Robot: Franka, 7 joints.
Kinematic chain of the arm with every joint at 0, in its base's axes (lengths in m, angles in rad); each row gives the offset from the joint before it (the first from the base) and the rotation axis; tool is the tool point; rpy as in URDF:
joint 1: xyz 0 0 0.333 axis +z
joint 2: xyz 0 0 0 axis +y
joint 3: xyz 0 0 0.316 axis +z
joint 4: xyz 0.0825 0 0 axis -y
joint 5: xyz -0.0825 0 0.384 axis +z
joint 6: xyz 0 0 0 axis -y
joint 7: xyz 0.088 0 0 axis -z
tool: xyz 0 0 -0.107 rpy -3.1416 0 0
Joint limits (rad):
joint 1: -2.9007..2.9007
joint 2: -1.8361..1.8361
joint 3: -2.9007..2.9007
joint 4: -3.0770..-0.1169
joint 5: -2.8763..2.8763
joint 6: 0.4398..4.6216
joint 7: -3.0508..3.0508
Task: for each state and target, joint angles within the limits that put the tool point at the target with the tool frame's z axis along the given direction. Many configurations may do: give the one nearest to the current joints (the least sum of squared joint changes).
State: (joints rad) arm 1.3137 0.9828 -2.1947 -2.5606 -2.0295 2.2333 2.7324
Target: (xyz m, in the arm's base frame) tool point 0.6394 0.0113 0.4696 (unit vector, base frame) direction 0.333 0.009 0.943
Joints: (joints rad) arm 1.1711 1.4758 -1.6348 -1.8744 -1.9153 1.8520 2.7324
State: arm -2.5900 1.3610 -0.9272 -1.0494 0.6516 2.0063 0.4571
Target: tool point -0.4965 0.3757 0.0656 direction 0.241 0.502 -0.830
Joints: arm -2.7692 1.4522 -1.0388 -1.7826 0.9510 2.5166 0.4571
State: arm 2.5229 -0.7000 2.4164 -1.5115 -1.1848 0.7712 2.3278
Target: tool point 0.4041 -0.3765 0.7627 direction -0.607 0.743 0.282
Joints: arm 2.8912 -0.9512 1.8000 -0.7936 -1.8731 0.5897 2.3278
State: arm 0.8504 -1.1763 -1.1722 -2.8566 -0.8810 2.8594 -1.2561
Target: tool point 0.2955 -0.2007 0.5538 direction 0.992 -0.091 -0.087
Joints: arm 0.2225 -0.8737 -0.8464 -2.7756 -0.6412 3.4856 -1.2561
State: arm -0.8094 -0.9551 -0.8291 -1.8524 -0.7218 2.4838 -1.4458
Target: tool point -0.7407 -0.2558 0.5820 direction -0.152 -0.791 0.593
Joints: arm -0.1162 -1.7020 -0.7950 -1.0331 -0.2566 2.5698 -1.4458
